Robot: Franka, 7 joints.
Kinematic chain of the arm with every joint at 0, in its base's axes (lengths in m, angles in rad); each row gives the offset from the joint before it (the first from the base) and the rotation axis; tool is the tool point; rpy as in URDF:
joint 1: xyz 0 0 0.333 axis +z
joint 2: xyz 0 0 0 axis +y
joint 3: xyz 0 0 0.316 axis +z
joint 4: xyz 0.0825 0 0 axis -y
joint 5: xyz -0.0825 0 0.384 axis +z
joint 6: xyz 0 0 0 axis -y
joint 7: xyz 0.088 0 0 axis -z
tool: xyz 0 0 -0.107 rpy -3.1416 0 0
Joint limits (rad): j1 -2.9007..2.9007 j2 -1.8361..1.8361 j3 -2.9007..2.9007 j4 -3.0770..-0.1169 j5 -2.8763..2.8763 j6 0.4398..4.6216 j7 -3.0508..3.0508
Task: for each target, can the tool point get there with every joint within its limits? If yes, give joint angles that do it. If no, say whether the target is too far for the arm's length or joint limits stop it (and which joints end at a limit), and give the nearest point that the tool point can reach.
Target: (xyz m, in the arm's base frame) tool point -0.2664 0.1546 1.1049
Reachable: yes | joints 1.1957 0.3645 2.0531 -0.8553 -0.9882 3.0420 -0.0429
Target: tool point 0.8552 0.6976 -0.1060
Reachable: no: too far | nearest point 0.6177 0.5039 0.0159 | short by 0.330 m
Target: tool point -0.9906 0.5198 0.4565
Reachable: no: too far | nearest point -0.7551 0.3962 0.4271 | short by 0.268 m
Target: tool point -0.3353 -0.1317 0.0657
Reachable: yes | joints -0.9019 -1.0538 -2.3425 -2.4130 0.6361 1.9905 1.3607
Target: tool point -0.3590 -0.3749 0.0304
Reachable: yes | joints -2.0808 1.2711 -0.5155 -1.3409 -2.3053 4.1267 -0.9466
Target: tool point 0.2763 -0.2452 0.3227
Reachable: yes | joints 1.1881 1.2257 -1.6618 -2.6452 -0.0106 2.0395 -0.7288
